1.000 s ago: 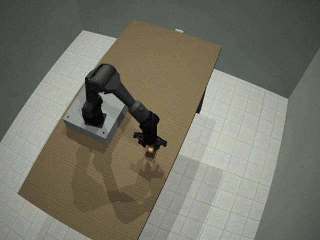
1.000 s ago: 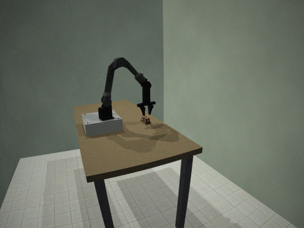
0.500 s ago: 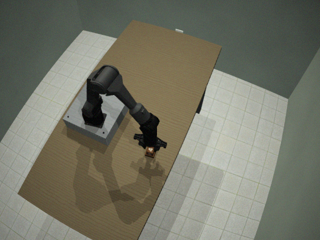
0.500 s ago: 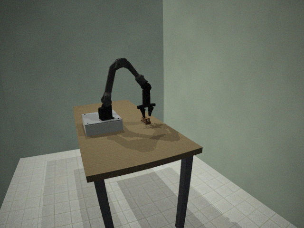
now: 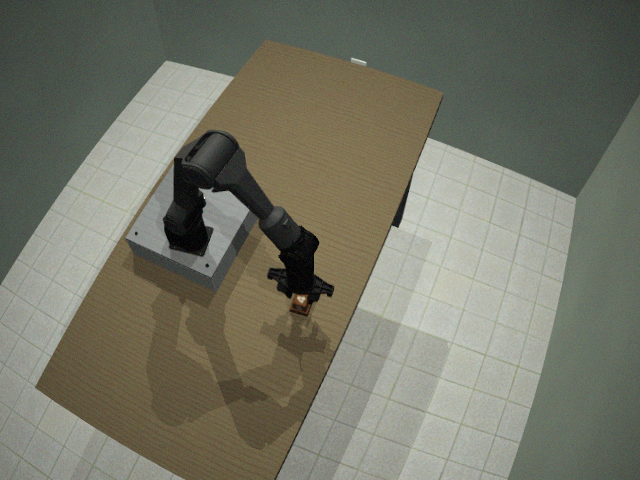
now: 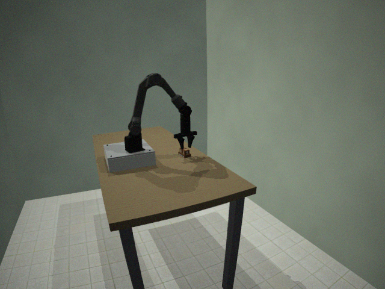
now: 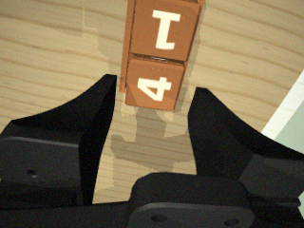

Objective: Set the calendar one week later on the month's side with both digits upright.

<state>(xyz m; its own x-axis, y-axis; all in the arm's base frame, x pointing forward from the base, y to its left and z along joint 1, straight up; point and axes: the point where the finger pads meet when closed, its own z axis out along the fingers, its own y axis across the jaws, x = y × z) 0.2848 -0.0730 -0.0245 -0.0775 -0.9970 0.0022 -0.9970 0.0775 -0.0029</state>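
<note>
My gripper is now 3 cm above the cube. Round my hand: brown tray 5 cm below, 2 cm to the left.
</note>
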